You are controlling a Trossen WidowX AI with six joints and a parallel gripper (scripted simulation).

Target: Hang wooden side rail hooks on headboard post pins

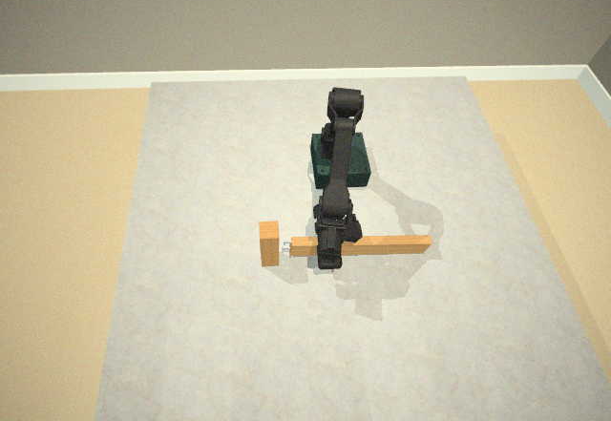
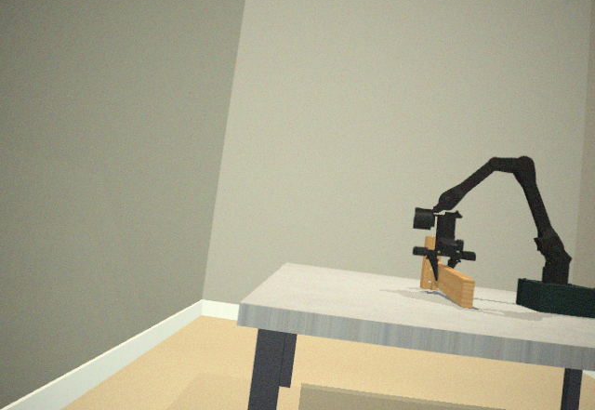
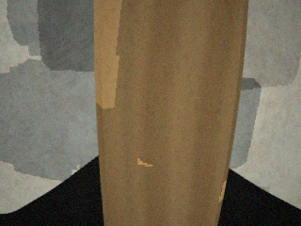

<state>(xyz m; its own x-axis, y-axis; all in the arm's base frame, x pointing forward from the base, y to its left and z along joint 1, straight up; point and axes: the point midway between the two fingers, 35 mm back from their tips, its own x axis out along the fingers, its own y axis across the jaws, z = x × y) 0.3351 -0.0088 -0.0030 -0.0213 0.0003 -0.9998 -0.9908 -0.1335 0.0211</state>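
The headboard post is 15 cm to the right of my gripper tip, 4 cm above it and 3 cm ahead of it.
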